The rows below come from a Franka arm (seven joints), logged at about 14 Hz.
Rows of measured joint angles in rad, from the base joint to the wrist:
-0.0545, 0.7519, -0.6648, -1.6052, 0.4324, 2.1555, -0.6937
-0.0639, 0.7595, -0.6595, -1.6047, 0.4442, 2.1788, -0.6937
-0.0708, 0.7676, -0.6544, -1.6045, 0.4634, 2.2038, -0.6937
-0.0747, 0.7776, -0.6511, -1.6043, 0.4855, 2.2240, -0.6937
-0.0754, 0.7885, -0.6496, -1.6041, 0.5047, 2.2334, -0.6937
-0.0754, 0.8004, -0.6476, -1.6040, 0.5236, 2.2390, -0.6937
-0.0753, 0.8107, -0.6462, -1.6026, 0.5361, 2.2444, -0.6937
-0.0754, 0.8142, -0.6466, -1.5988, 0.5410, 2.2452, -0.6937
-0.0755, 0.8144, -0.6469, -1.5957, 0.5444, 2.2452, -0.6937
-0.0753, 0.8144, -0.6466, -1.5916, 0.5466, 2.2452, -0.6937
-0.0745, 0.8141, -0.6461, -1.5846, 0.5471, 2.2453, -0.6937
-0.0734, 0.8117, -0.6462, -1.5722, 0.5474, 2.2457, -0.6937
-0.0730, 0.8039, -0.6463, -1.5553, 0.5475, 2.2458, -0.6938
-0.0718, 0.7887, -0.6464, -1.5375, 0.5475, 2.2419, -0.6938
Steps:
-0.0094, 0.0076, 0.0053, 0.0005, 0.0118, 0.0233, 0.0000
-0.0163, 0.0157, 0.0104, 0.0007, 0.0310, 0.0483, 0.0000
-0.0202, 0.0257, 0.0137, 0.0009, 0.0531, 0.0685, 0.0000
-0.0209, 0.0366, 0.0152, 0.0011, 0.0723, 0.0779, 0.0000
-0.0209, 0.0485, 0.0172, 0.0012, 0.0912, 0.0835, 0.0000
-0.0208, 0.0588, 0.0186, 0.0026, 0.1037, 0.0889, 0.0000
-0.0209, 0.0623, 0.0182, 0.0064, 0.1086, 0.0897, 0.0000
-0.0210, 0.0625, 0.0179, 0.0095, 0.1120, 0.0897, 0.0000
-0.0208, 0.0625, 0.0182, 0.0136, 0.1142, 0.0897, 0.0000
-0.0200, 0.0622, 0.0187, 0.0206, 0.1147, 0.0898, 0.0000
-0.0189, 0.0598, 0.0186, 0.0330, 0.1150, 0.0902, 0.0000
-0.0185, 0.0520, 0.0185, 0.0499, 0.1151, 0.0903, -0.0001
-0.0173, 0.0368, 0.0184, 0.0677, 0.1151, 0.0864, -0.0001

